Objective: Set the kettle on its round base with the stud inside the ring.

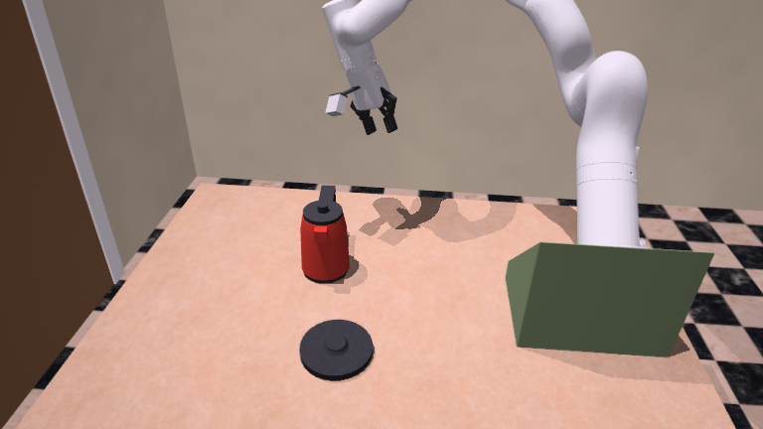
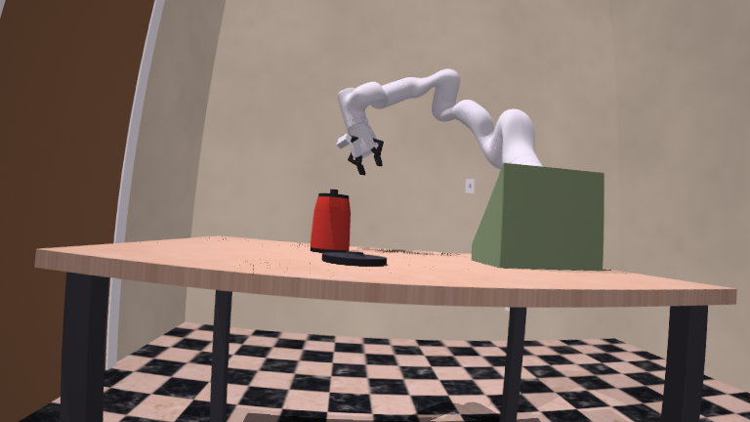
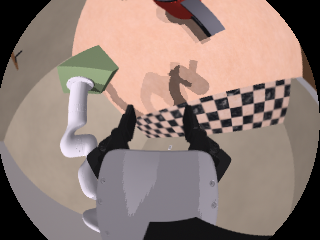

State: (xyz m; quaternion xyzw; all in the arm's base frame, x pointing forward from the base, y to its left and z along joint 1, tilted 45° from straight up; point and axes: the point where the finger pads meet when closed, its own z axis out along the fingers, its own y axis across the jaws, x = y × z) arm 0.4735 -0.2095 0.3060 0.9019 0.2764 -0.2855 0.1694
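Now: hand 21 cm above the red kettle, 15 cm to the right of it and 14 cm short of it. Also, from my hand: round kettle base (45 cm to the left, 29 cm below, 10 cm ahead).
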